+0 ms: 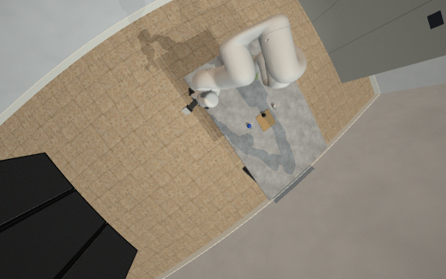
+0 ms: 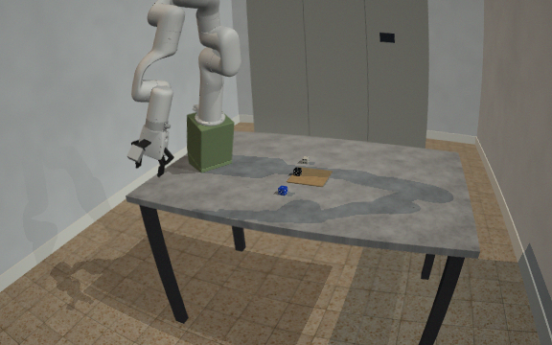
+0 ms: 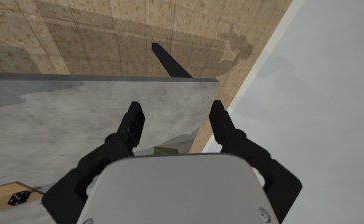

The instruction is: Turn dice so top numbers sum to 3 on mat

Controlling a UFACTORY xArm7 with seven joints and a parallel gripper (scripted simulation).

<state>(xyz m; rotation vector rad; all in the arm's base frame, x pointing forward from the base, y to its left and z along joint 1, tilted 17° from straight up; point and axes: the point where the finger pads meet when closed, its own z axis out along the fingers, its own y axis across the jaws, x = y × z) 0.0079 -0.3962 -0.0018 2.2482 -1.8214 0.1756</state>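
My gripper is now 380 mm short of the blue die, 250 mm to the right of it and 140 mm above it. From my hand the other things lie so: tan mat: 420 mm ahead, 410 mm to the left, 150 mm below; white die: 540 mm to the left, 360 mm ahead, 140 mm below; black die: 410 mm to the left, 370 mm ahead, 140 mm below.
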